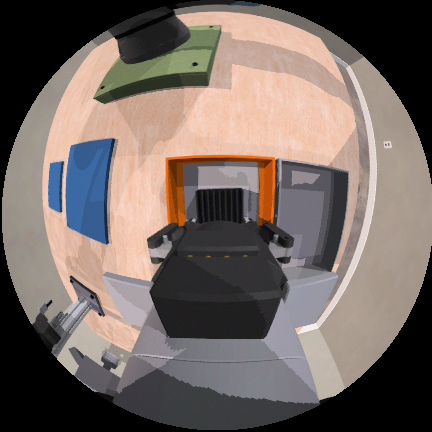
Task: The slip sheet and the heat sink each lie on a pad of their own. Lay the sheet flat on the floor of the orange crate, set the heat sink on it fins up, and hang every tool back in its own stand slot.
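Where they show: arm's base, origin of its link: [154, 43].
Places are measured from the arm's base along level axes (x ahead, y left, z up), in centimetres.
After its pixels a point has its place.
Observation:
The black finned heat sink [220, 205] @[x 33.6, y 18.0, z -2.2 cm] is held between the fingertips of my gripper [219, 220], fins up, over the orange crate [220, 159] @[x 27.2, y 17.1, z -1.9 cm]. The gripper body hides the near part of the heat sink and of the crate. A flat grey surface that looks like the slip sheet [190, 186] @[x 31.5, y 13.3, z -3.0 cm] lies on the crate floor, with a lighter patch across it. How far the heat sink is above it cannot be told. Two blue pads [90, 190] @[x 33.6, y -7.6, z -2.5 cm] [56, 186] @[x 33.3, y -26.1, z -2.5 cm] at the left have nothing on them.
A grey bin [341, 220] @[x 32.5, y 38.7, z 0.2 cm] stands right beside the crate. The green base plate [175, 77] @[x 13.7, y 8.4, z -0.4 cm] carries the robot's dark base [155, 37] @[x 5.1, y 3.8, z 5.2 cm] at the top. The tool stand's parts and a tool [75, 315] @[x 70.3, y -21.2, z 7.2 cm] show at the lower left. Pale grey panels [127, 297] @[x 35.9, y 13.6, z 14.8 cm] [312, 297] @[x 34.6, y 22.9, z 14.8 cm] show on both sides of the gripper.

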